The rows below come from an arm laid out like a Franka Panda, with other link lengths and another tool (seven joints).
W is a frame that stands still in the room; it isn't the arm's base.
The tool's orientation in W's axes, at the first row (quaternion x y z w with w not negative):
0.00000 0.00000 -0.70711 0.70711
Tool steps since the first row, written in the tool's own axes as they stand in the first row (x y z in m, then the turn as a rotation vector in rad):
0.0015 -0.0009 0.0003 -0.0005 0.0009 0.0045
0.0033 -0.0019 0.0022 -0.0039 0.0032 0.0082
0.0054 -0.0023 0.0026 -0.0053 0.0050 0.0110
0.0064 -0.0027 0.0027 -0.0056 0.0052 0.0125
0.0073 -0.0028 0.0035 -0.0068 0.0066 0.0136
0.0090 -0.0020 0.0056 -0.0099 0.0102 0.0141
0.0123 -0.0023 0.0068 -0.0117 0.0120 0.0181
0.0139 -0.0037 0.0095 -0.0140 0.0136 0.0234
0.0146 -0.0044 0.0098 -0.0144 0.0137 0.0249
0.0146 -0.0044 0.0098 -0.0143 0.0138 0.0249
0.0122 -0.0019 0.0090 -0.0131 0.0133 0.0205
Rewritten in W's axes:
-0.0009 -0.0015 0.0003 0.0009 0.0005 0.0045
-0.0019 -0.0033 0.0022 0.0032 0.0039 0.0082
-0.0023 -0.0054 0.0026 0.0050 0.0053 0.0110
-0.0027 -0.0064 0.0027 0.0052 0.0056 0.0125
-0.0028 -0.0073 0.0035 0.0066 0.0068 0.0136
-0.0020 -0.0090 0.0056 0.0102 0.0099 0.0141
-0.0023 -0.0123 0.0068 0.0120 0.0117 0.0181
-0.0037 -0.0139 0.0095 0.0136 0.0140 0.0234
-0.0044 -0.0146 0.0098 0.0137 0.0144 0.0249
-0.0044 -0.0146 0.0098 0.0138 0.0143 0.0249
-0.0019 -0.0122 0.0090 0.0133 0.0131 0.0205

